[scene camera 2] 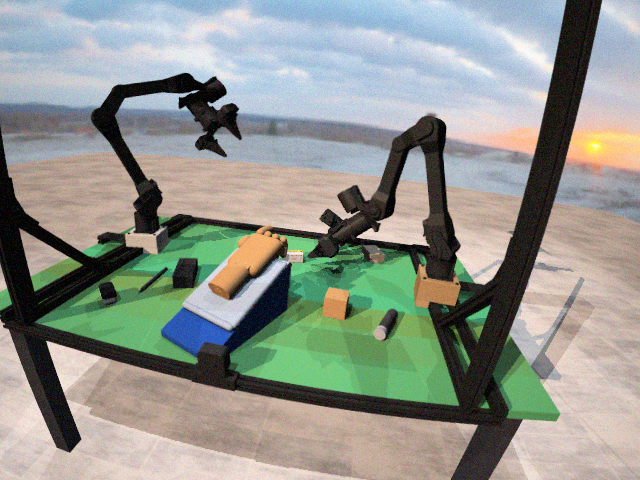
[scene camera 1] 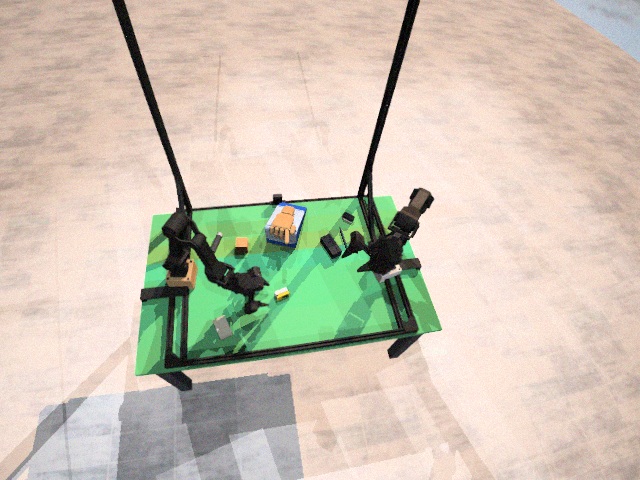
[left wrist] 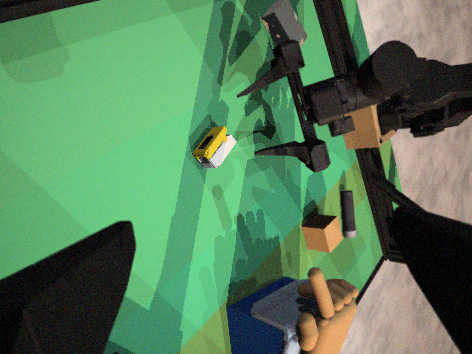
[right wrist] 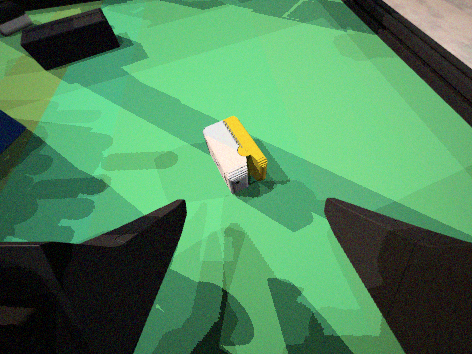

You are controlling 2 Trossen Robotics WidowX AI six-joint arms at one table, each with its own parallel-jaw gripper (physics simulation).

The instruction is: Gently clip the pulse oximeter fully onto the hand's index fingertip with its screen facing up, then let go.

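Seen in the pictures: left gripper, between the fingertips: (scene camera 2: 233, 148) (scene camera 1: 349, 264) (left wrist: 264, 227); right gripper, between the fingertips: (scene camera 2: 312, 252) (scene camera 1: 269, 295) (left wrist: 246, 125) (right wrist: 255, 205); left arm's base, origin of its link: (scene camera 2: 146, 230); right arm's base, origin of its link: (scene camera 2: 439, 274) (scene camera 1: 179, 269) (left wrist: 384, 117).
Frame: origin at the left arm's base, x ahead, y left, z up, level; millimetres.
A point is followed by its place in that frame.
Note:
The pulse oximeter (scene camera 1: 281, 294) {z -27, x 477, y -33 mm} (scene camera 2: 295, 256) {z -36, x 475, y -59 mm} (left wrist: 212, 145) {z -27, x 459, y -30 mm} (right wrist: 235, 155) {z -28, x 484, y -44 mm}, one half white and one yellow, lies on the green table. In the left wrist view a dark screen shows on its yellow half. The tan hand (scene camera 1: 283, 222) {z 97, x 379, y -293 mm} (scene camera 2: 253, 255) {z 81, x 375, y -336 mm} (left wrist: 337, 325) {z 104, x 378, y -270 mm} rests on a blue wedge (scene camera 2: 263, 310) {z -14, x 402, y -395 mm} (left wrist: 252, 327) {z -4, x 329, y -257 mm} with a pale pad; its index finger (left wrist: 321, 295) sticks out. My right gripper (scene camera 1: 267, 294) {z -24, x 526, y -46 mm} (scene camera 2: 312, 254) {z -24, x 526, y -46 mm} (left wrist: 246, 125) {z -24, x 526, y -46 mm} (right wrist: 255, 205) {z -24, x 526, y -46 mm} is open, close to the oximeter, its fingertips pointing towards it. My left gripper (scene camera 1: 351, 262) {z 261, x 263, y 66 mm} (scene camera 2: 233, 147) {z 261, x 263, y 66 mm} (left wrist: 264, 227) {z 261, x 263, y 66 mm} is open and empty, high above the table.
An orange cube (scene camera 1: 241, 245) {z -9, x 570, y -307 mm} (scene camera 2: 336, 303) {z -19, x 560, y -349 mm} (left wrist: 321, 233) {z -17, x 545, y -302 mm} and a dark cylinder (scene camera 2: 385, 324) {z -33, x 660, y -406 mm} (left wrist: 348, 212) {z -39, x 665, y -373 mm} lie beside the wedge. A grey box (scene camera 1: 223, 327) {z -29, x 732, y 23 mm} (left wrist: 284, 22) {z -29, x 720, y 28 mm} is near the right gripper. A black box (scene camera 1: 330, 245) {z -25, x 189, y -187 mm} (scene camera 2: 185, 272) {z -25, x 192, y -225 mm} and pen (scene camera 2: 153, 279) {z -52, x 105, y -223 mm} lie across the wedge.

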